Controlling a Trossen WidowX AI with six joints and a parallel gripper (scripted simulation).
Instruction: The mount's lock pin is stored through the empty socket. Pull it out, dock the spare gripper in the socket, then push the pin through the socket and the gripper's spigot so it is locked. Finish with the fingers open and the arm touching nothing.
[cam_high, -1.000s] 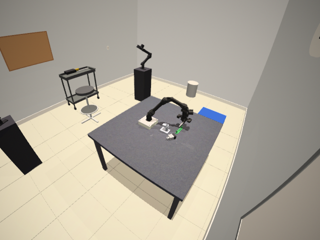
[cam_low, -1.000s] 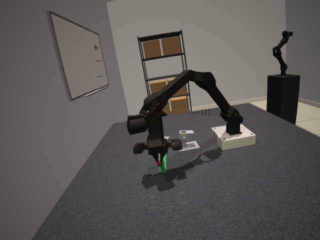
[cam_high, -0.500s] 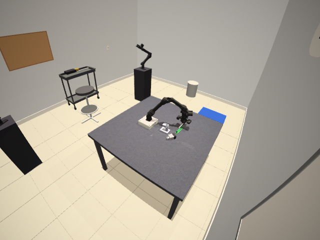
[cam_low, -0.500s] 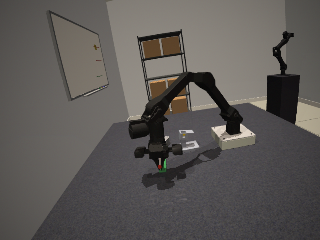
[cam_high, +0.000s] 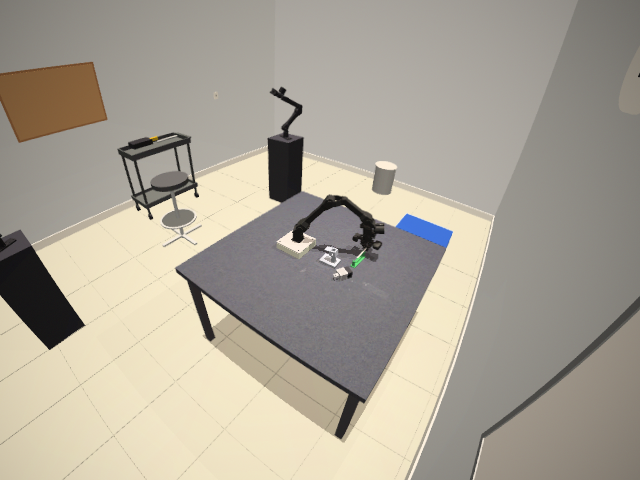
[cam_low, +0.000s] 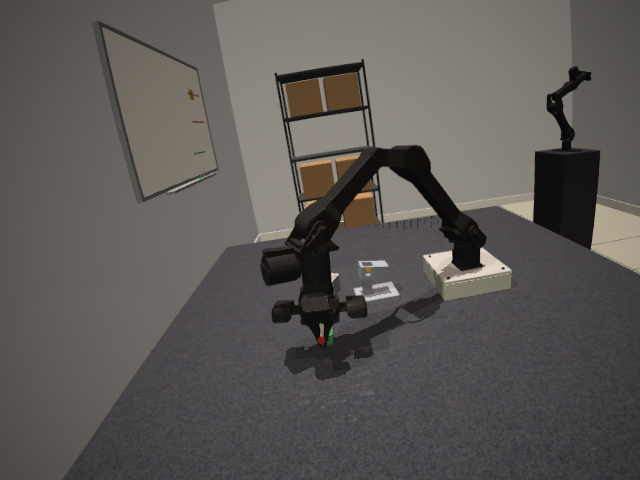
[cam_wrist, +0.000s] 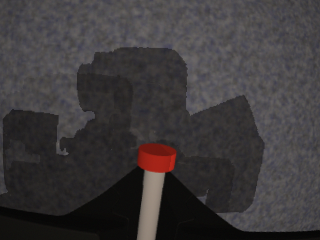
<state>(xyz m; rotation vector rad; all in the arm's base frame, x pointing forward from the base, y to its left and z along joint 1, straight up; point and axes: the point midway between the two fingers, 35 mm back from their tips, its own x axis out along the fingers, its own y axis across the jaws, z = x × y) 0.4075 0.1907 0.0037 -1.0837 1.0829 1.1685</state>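
Right now my gripper tip is 10 mm past the green cradle and 100 mm to the left of it. From my gripper tip the other things lie so: spare gripper 30 mm behind, 290 mm to the right; grey mount 150 mm behind, 210 mm to the right, 30 mm above.
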